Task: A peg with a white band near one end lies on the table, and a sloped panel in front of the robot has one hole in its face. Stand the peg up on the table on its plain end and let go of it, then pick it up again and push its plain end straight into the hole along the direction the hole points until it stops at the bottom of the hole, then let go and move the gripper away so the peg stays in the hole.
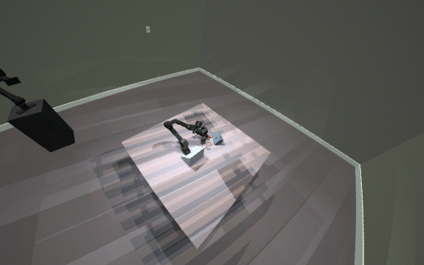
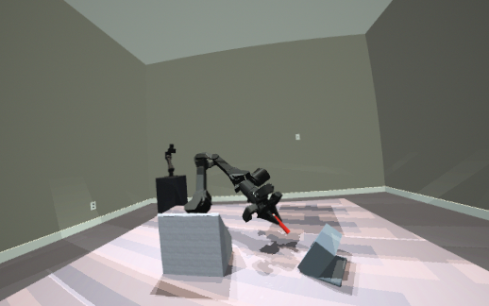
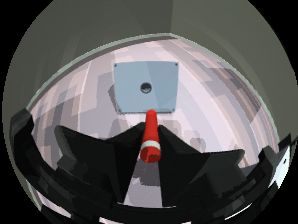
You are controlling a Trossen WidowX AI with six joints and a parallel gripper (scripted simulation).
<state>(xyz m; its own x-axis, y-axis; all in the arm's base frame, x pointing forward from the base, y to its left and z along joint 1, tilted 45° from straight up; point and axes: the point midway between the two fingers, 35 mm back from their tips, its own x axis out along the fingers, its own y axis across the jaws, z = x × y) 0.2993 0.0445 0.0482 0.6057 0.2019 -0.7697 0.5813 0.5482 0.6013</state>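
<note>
Right now my gripper tip is 120 mm short of the panel, 50 mm to the left of it and 60 mm above it. From my gripper tip the other things lie so: red peg: 10 mm behind, 10 mm to the left, 10 mm above.
</note>
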